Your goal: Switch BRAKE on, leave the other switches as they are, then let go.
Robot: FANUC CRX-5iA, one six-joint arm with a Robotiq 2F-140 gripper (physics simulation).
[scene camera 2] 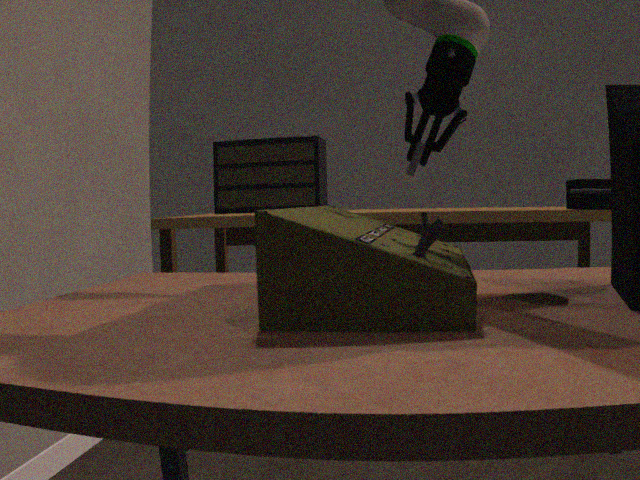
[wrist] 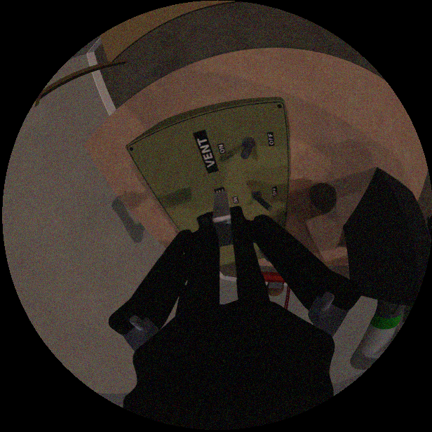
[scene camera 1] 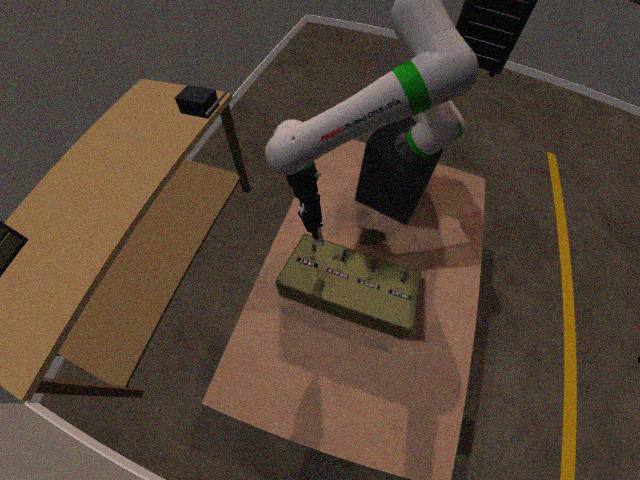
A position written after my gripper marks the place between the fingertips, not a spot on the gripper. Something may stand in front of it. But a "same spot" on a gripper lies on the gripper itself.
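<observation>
My gripper, visible in scene camera 2. Gripper again in the wrist view [222, 202]. Gripper in scene camera 1 too. Same spot on the gripper: [scene camera 2: 418, 154] and [scene camera 1: 321, 234].
</observation>
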